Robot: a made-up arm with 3 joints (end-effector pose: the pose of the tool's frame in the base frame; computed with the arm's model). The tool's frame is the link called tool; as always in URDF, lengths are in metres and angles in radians. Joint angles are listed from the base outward.
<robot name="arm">
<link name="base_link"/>
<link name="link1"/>
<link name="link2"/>
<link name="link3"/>
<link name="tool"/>
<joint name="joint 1" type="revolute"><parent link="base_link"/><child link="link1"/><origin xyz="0.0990 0.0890 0.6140"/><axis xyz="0.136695 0.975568 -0.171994"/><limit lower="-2.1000" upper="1.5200" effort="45" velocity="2.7"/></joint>
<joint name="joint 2" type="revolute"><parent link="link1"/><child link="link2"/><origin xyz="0.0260 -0.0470 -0.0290"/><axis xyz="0.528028 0.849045 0.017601"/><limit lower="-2.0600" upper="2.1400" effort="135" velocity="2"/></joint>
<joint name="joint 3" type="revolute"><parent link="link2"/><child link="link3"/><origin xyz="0.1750 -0.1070 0.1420"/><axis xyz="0.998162 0.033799 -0.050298"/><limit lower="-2.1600" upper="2.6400" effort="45" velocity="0.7"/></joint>
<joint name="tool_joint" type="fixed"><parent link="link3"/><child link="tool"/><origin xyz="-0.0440 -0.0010 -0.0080" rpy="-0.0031 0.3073 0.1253"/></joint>
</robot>
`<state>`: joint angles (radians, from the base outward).
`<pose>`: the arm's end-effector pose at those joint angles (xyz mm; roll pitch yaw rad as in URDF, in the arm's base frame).
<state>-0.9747 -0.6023 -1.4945</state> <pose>-10.0 3.6 791.3 -1.8576 -1.3709 0.0798</pose>
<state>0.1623 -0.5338 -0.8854</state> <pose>199.3 -31.6 774.5 -1.1526 -0.0464 -0.1602</pose>
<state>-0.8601 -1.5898 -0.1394</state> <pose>-72.2 81.9 628.2 -2.9437 -1.0518 2.0798</pose>
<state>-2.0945 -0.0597 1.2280</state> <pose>-85.9 -6.1 731.9 -1.0376 -0.7310 2.1760</pose>
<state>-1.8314 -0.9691 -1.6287</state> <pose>-90.0 10.7 584.7 1.3800 -0.5354 3.0198</pose>
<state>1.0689 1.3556 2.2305</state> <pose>18.2 -41.7 378.4 -1.2134 1.0336 1.8909</pose>
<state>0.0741 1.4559 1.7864</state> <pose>245.2 -53.0 426.6 -3.1018 0.7499 0.8498</pose>
